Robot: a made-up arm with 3 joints. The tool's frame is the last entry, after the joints. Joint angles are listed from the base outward.
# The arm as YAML. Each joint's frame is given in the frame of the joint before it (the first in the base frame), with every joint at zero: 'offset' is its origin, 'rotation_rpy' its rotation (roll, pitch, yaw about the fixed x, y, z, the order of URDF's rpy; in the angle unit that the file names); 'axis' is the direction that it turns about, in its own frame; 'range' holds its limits. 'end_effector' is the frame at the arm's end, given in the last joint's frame.
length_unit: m
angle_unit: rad
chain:
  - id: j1
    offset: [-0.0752, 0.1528, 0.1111]
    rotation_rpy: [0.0, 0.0, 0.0]
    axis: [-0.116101, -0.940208, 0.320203]
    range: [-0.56, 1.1]
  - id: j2
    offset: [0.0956, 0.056, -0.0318]
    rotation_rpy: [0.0, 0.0, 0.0]
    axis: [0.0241, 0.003, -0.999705]
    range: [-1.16, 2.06]
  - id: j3
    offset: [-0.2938, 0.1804, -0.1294]
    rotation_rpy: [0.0, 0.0, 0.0]
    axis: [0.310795, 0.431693, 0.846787]
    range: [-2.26, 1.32]
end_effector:
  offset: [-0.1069, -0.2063, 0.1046]
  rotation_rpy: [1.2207, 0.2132, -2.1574]
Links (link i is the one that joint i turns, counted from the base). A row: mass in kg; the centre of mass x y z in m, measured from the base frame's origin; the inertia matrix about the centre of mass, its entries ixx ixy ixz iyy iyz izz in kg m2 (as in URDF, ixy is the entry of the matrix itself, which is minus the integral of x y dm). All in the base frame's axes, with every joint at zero. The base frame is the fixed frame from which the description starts. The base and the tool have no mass.
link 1: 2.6; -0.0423 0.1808 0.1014; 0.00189 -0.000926 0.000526 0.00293 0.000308 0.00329
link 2: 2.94; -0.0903 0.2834 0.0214; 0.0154 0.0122 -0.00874 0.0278 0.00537 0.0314
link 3: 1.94; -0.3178 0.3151 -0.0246; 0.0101 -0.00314 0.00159 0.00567 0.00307 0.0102
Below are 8 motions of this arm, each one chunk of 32 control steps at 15 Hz.
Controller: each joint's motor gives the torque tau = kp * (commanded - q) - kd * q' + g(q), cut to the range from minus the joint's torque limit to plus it. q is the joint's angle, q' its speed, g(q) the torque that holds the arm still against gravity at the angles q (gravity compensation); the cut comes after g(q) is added. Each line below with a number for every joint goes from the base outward.
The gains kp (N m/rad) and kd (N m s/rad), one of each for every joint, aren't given. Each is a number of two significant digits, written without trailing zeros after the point. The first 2 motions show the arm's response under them.
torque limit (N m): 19 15 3.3
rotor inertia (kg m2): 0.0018 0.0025 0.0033
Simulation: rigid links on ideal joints. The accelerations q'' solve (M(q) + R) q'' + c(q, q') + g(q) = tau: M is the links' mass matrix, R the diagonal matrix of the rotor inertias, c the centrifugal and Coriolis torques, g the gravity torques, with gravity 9.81 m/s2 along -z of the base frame. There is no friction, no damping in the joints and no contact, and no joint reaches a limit. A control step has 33 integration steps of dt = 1/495 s. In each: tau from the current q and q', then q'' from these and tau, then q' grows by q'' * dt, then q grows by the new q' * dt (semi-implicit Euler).
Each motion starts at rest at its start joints. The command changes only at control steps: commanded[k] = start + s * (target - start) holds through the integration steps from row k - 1 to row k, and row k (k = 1, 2, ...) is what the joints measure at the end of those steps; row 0 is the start. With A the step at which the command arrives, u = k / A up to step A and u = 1 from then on. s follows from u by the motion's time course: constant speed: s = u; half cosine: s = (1 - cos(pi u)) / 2; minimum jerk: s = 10 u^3 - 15 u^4 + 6 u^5; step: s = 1 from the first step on.
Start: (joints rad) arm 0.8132 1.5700 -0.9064
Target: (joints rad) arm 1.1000 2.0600 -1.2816
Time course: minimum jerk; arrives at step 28
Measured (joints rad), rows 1 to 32:
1: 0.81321 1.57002 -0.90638
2: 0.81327 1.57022 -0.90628
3: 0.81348 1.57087 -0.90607
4: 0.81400 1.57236 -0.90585
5: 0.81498 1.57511 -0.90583
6: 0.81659 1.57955 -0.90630
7: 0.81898 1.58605 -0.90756
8: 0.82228 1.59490 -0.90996
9: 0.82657 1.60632 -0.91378
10: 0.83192 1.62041 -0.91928
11: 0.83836 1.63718 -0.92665
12: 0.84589 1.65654 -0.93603
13: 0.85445 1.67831 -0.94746
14: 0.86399 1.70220 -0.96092
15: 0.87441 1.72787 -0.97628
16: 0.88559 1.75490 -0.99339
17: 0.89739 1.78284 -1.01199
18: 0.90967 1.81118 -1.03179
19: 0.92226 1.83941 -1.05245
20: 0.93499 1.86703 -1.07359
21: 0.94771 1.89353 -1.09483
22: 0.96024 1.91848 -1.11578
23: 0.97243 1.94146 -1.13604
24: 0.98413 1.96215 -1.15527
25: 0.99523 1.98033 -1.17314
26: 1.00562 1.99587 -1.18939
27: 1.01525 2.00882 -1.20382
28: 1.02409 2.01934 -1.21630
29: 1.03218 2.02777 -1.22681
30: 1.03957 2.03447 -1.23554
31: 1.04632 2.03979 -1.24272
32: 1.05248 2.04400 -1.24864
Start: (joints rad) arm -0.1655 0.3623 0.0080
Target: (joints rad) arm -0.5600 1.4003 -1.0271
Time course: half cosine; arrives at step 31
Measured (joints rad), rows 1 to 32:
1: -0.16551 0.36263 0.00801
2: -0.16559 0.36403 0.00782
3: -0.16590 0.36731 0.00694
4: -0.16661 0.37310 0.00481
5: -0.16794 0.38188 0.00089
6: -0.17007 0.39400 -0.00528
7: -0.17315 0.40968 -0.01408
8: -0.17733 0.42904 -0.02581
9: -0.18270 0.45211 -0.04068
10: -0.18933 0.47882 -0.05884
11: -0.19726 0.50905 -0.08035
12: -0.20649 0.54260 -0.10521
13: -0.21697 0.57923 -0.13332
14: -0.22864 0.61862 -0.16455
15: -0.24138 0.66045 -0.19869
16: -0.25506 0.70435 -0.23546
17: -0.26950 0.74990 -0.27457
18: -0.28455 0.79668 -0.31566
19: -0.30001 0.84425 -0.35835
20: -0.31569 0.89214 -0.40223
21: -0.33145 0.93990 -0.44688
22: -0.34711 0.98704 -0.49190
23: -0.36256 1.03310 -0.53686
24: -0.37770 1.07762 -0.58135
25: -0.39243 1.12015 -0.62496
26: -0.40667 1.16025 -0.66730
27: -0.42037 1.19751 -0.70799
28: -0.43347 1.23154 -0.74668
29: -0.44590 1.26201 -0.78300
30: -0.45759 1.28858 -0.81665
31: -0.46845 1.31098 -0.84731
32: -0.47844 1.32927 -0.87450
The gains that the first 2 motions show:
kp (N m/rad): 3.7 36 1.2
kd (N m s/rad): 2.3 12 0.69
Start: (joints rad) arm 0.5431 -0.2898 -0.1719
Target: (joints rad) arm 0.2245 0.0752 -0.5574
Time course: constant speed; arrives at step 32
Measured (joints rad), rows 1 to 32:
1: 0.54318 -0.28843 -0.17173
2: 0.54293 -0.28526 -0.17237
3: 0.54197 -0.28052 -0.17425
4: 0.54011 -0.27447 -0.17742
5: 0.53730 -0.26737 -0.18180
6: 0.53355 -0.25941 -0.18727
7: 0.52895 -0.25075 -0.19371
8: 0.52359 -0.24154 -0.20098
9: 0.51756 -0.23188 -0.20898
10: 0.51094 -0.22186 -0.21758
11: 0.50383 -0.21155 -0.22671
12: 0.49629 -0.20102 -0.23629
13: 0.48838 -0.19031 -0.24623
14: 0.48017 -0.17945 -0.25650
15: 0.47169 -0.16848 -0.26703
16: 0.46300 -0.15742 -0.27778
17: 0.45411 -0.14628 -0.28873
18: 0.44507 -0.13509 -0.29984
19: 0.43588 -0.12385 -0.31108
20: 0.42658 -0.11258 -0.32244
21: 0.41718 -0.10128 -0.33389
22: 0.40770 -0.08996 -0.34543
23: 0.39815 -0.07862 -0.35704
24: 0.38853 -0.06726 -0.36871
25: 0.37886 -0.05590 -0.38043
26: 0.36914 -0.04452 -0.39219
27: 0.35939 -0.03314 -0.40399
28: 0.34960 -0.02175 -0.41581
29: 0.33978 -0.01036 -0.42767
30: 0.32994 0.00103 -0.43955
31: 0.32007 0.01243 -0.45144
32: 0.31019 0.02383 -0.46335

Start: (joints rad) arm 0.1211 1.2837 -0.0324
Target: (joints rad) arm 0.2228 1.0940 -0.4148
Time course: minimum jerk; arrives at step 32
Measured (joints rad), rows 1 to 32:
1: 0.12110 1.28369 -0.03241
2: 0.12112 1.28364 -0.03249
3: 0.12116 1.28345 -0.03275
4: 0.12128 1.28302 -0.03334
5: 0.12151 1.28224 -0.03441
6: 0.12190 1.28097 -0.03614
7: 0.12247 1.27912 -0.03868
8: 0.12329 1.27659 -0.04219
9: 0.12439 1.27331 -0.04678
10: 0.12578 1.26923 -0.05257
11: 0.12751 1.26432 -0.05963
12: 0.12958 1.25859 -0.06799
13: 0.13199 1.25206 -0.07767
14: 0.13475 1.24477 -0.08864
15: 0.13784 1.23680 -0.10083
16: 0.14124 1.22824 -0.11416
17: 0.14492 1.21918 -0.12850
18: 0.14884 1.20975 -0.14371
19: 0.15295 1.20007 -0.15960
20: 0.15722 1.19027 -0.17600
21: 0.16158 1.18050 -0.19270
22: 0.16599 1.17090 -0.20949
23: 0.17039 1.16159 -0.22616
24: 0.17472 1.15270 -0.24249
25: 0.17894 1.14436 -0.25830
26: 0.18299 1.13665 -0.27339
27: 0.18684 1.12967 -0.28763
28: 0.19044 1.12347 -0.30087
29: 0.19376 1.11808 -0.31304
30: 0.19680 1.11351 -0.32408
31: 0.19955 1.10972 -0.33401
32: 0.20201 1.10664 -0.34287

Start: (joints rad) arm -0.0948 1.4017 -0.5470
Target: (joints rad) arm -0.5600 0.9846 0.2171
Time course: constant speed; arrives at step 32
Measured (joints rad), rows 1 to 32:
1: -0.09581 1.40021 -0.54692
2: -0.09828 1.39667 -0.54492
3: -0.10207 1.39128 -0.54037
4: -0.10700 1.38437 -0.53331
5: -0.11295 1.37620 -0.52400
6: -0.11980 1.36704 -0.51272
7: -0.12746 1.35708 -0.49975
8: -0.13585 1.34648 -0.48533
9: -0.14490 1.33538 -0.46967
10: -0.15452 1.32388 -0.45293
11: -0.16467 1.31205 -0.43527
12: -0.17528 1.29998 -0.41681
13: -0.18631 1.28770 -0.39765
14: -0.19771 1.27527 -0.37790
15: -0.20944 1.26270 -0.35763
16: -0.22147 1.25004 -0.33690
17: -0.23376 1.23730 -0.31577
18: -0.24628 1.22450 -0.29431
19: -0.25901 1.21164 -0.27254
20: -0.27192 1.19875 -0.25051
21: -0.28501 1.18582 -0.22824
22: -0.29824 1.17288 -0.20578
23: -0.31160 1.15991 -0.18314
24: -0.32509 1.14692 -0.16034
25: -0.33868 1.13393 -0.13741
26: -0.35237 1.12093 -0.11436
27: -0.36614 1.10791 -0.09120
28: -0.37999 1.09490 -0.06795
29: -0.39391 1.08187 -0.04463
30: -0.40789 1.06885 -0.02123
31: -0.42192 1.05582 0.00223
32: -0.43601 1.04279 0.02574

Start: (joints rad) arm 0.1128 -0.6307 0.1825
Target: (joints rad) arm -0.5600 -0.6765 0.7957
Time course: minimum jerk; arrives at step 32
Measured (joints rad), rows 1 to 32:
1: 0.11279 -0.63070 0.18251
2: 0.11272 -0.63072 0.18262
3: 0.11246 -0.63079 0.18301
4: 0.11181 -0.63093 0.18390
5: 0.11055 -0.63117 0.18557
6: 0.10839 -0.63155 0.18831
7: 0.10506 -0.63209 0.19238
8: 0.10027 -0.63281 0.19803
9: 0.09378 -0.63372 0.20545
10: 0.08536 -0.63483 0.21481
11: 0.07483 -0.63613 0.22622
12: 0.06207 -0.63763 0.23972
13: 0.04701 -0.63931 0.25531
14: 0.02963 -0.64115 0.27295
15: 0.00999 -0.64314 0.29252
16: -0.01180 -0.64525 0.31388
17: -0.03558 -0.64745 0.33682
18: -0.06113 -0.64972 0.36110
19: -0.08818 -0.65202 0.38648
20: -0.11642 -0.65431 0.41264
21: -0.14553 -0.65657 0.43929
22: -0.17513 -0.65877 0.46610
23: -0.20487 -0.66087 0.49275
24: -0.23436 -0.66285 0.51890
25: -0.26325 -0.66469 0.54426
26: -0.29118 -0.66636 0.56854
27: -0.31785 -0.66785 0.59147
28: -0.34297 -0.66915 0.61286
29: -0.36633 -0.67027 0.63254
30: -0.38778 -0.67120 0.65041
31: -0.40722 -0.67197 0.66646
32: -0.42468 -0.67260 0.68077

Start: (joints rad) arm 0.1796 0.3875 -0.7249
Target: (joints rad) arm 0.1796 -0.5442 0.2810
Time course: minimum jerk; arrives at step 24
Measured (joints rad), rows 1 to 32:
1: 0.17959 0.38743 -0.72494
2: 0.17951 0.38686 -0.72515
3: 0.17930 0.38496 -0.72544
4: 0.17889 0.38065 -0.72529
5: 0.17828 0.37275 -0.72388
6: 0.17744 0.36019 -0.72019
7: 0.17641 0.34205 -0.71318
8: 0.17518 0.31770 -0.70189
9: 0.17376 0.28679 -0.68554
10: 0.17217 0.24931 -0.66357
11: 0.17040 0.20557 -0.63567
12: 0.16848 0.15620 -0.60181
13: 0.16648 0.10208 -0.56223
14: 0.16447 0.04435 -0.51742
15: 0.16261 -0.01568 -0.46811
16: 0.16106 -0.07656 -0.41522
17: 0.16004 -0.13681 -0.35986
18: 0.15975 -0.19495 -0.30324
19: 0.16039 -0.24962 -0.24665
20: 0.16206 -0.29964 -0.19133
21: 0.16476 -0.34407 -0.13847
22: 0.16836 -0.38236 -0.08906
23: 0.17256 -0.41435 -0.04388
24: 0.17696 -0.44038 -0.00336
25: 0.18109 -0.46129 0.03245
26: 0.18464 -0.47801 0.06386
27: 0.18744 -0.49137 0.09128
28: 0.18949 -0.50204 0.11520
29: 0.19087 -0.51055 0.13601
30: 0.19169 -0.51734 0.15414
31: 0.19204 -0.52276 0.16991
32: 0.19203 -0.52708 0.18365

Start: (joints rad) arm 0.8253 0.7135 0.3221
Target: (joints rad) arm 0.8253 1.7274 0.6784
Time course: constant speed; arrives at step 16
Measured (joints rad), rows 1 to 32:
1: 0.82490 0.72170 0.32494
2: 0.82455 0.74033 0.32998
3: 0.82423 0.76768 0.33641
4: 0.82391 0.80208 0.34389
5: 0.82362 0.84216 0.35231
6: 0.82337 0.88680 0.36163
7: 0.82321 0.93510 0.37187
8: 0.82315 0.98636 0.38300
9: 0.82321 1.04000 0.39503
10: 0.82339 1.09554 0.40793
11: 0.82370 1.15262 0.42168
12: 0.82413 1.21093 0.43623
13: 0.82468 1.27023 0.45155
14: 0.82532 1.33033 0.46757
15: 0.82605 1.39108 0.48426
16: 0.82687 1.45233 0.50156
17: 0.82763 1.50562 0.51837
18: 0.82807 1.54878 0.53447
19: 0.82821 1.58354 0.54970
20: 0.82811 1.61152 0.56385
21: 0.82788 1.63404 0.57679
22: 0.82756 1.65218 0.58850
23: 0.82721 1.66679 0.59902
24: 0.82686 1.67856 0.60839
25: 0.82653 1.68804 0.61673
26: 0.82624 1.69568 0.62410
27: 0.82598 1.70184 0.63062
28: 0.82576 1.70680 0.63637
29: 0.82558 1.71080 0.64143
30: 0.82544 1.71402 0.64588
31: 0.82532 1.71662 0.64980
32: 0.82523 1.71871 0.65325

